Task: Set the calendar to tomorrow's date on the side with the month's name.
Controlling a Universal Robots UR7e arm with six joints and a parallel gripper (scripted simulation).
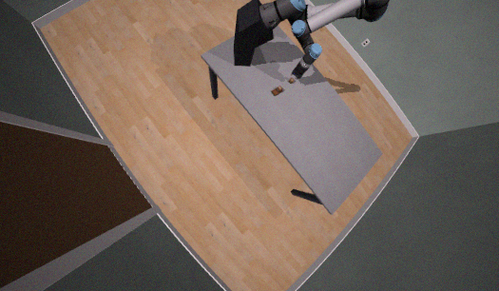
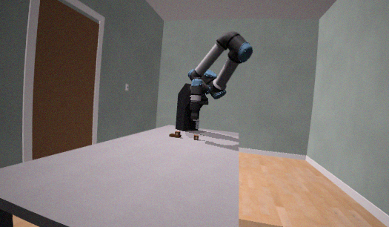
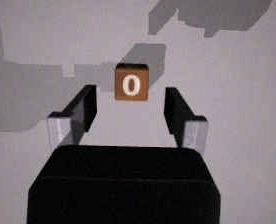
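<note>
Now: the brown wooden cube 8 cm below my hand. Also, from my hand: calendar tray: 1 cm ahead, 16 cm to the right, 9 cm below.
</note>
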